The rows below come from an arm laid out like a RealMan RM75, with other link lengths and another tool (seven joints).
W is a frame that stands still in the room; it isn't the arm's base.
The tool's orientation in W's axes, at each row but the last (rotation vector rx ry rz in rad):
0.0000 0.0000 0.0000
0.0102 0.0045 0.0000
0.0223 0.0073 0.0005
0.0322 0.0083 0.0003
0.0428 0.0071 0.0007
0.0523 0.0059 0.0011
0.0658 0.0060 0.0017
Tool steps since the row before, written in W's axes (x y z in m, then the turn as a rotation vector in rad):
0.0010 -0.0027 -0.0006 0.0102 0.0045 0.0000
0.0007 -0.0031 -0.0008 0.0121 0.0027 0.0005
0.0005 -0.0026 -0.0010 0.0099 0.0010 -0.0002
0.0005 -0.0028 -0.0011 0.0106 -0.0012 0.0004
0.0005 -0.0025 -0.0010 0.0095 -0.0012 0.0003
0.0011 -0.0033 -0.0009 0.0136 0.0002 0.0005
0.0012 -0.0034 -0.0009 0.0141 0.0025 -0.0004
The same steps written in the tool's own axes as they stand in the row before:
0.0010 -0.0027 -0.0006 0.0102 0.0045 0.0000
0.0007 -0.0031 -0.0008 0.0121 0.0027 0.0005
0.0005 -0.0026 -0.0009 0.0099 0.0010 -0.0001
0.0005 -0.0028 -0.0010 0.0106 -0.0012 0.0005
0.0005 -0.0025 -0.0009 0.0095 -0.0012 0.0004
0.0011 -0.0033 -0.0007 0.0136 0.0002 0.0006
0.0012 -0.0035 -0.0007 0.0141 0.0024 -0.0005

